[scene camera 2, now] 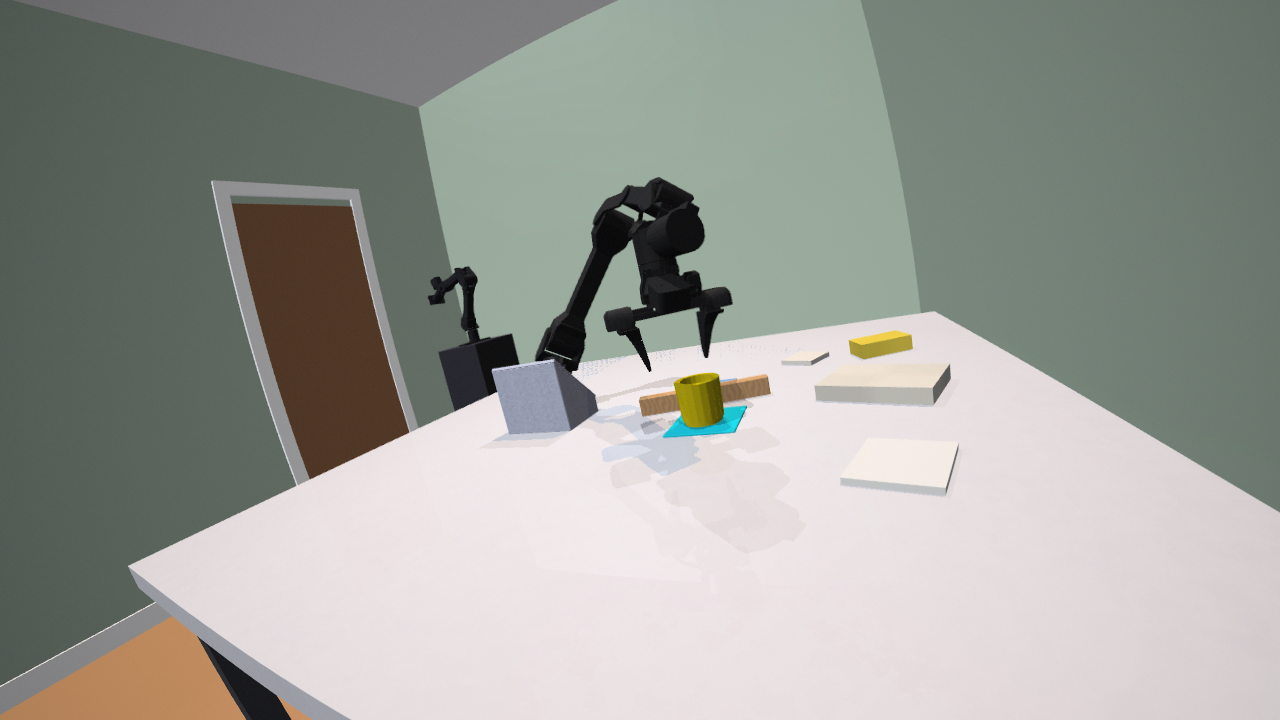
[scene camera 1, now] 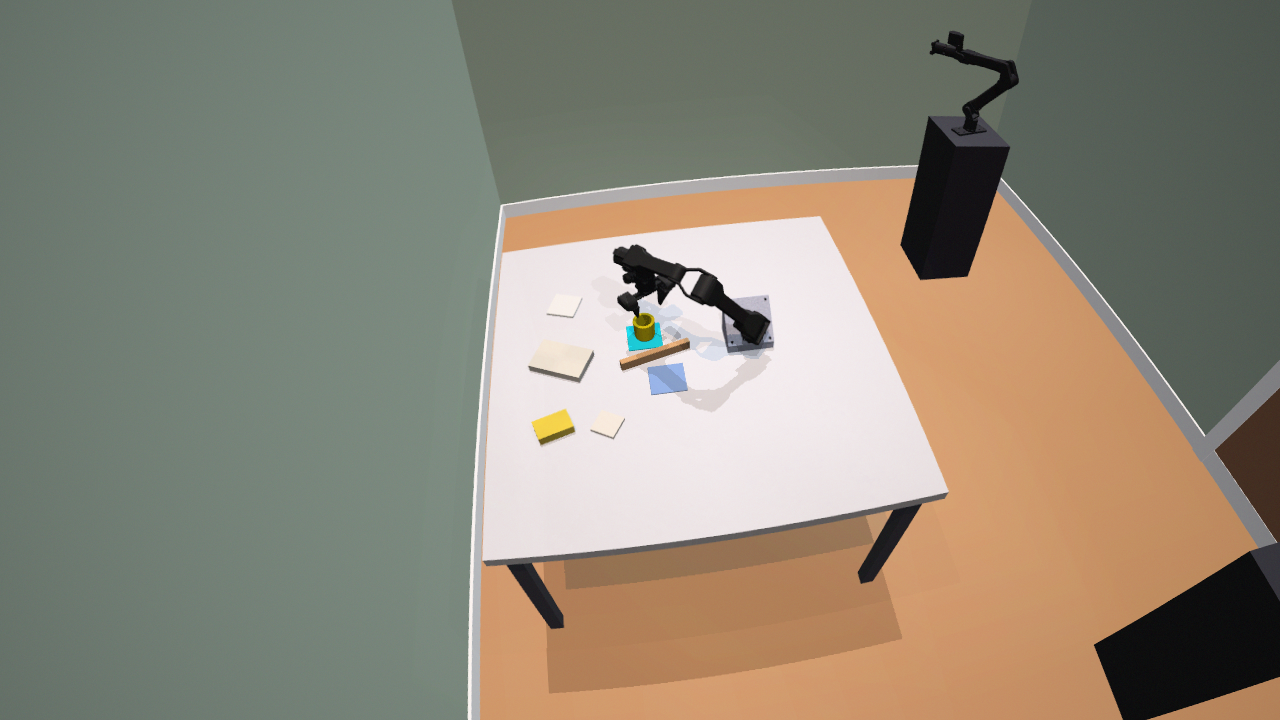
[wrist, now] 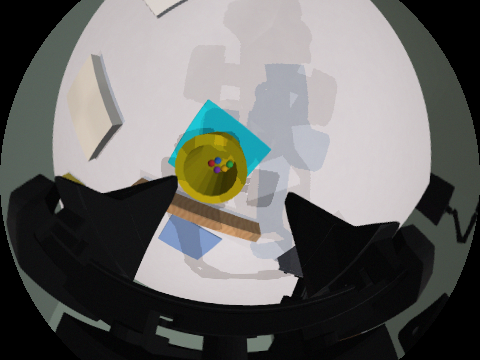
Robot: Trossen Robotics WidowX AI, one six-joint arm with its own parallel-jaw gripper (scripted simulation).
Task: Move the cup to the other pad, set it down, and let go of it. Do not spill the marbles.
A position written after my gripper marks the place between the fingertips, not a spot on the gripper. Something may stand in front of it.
Labels:
my gripper: scene camera 2 678,364; scene camera 1 648,310; wrist 232,190
cream slab: scene camera 2 912,384; scene camera 1; wrist
same spot on wooden bar: (scene camera 1: pixel 683 344) = (scene camera 2: pixel 650 395)
same spot on cream slab: (wrist: pixel 94 114) = (scene camera 1: pixel 574 354)

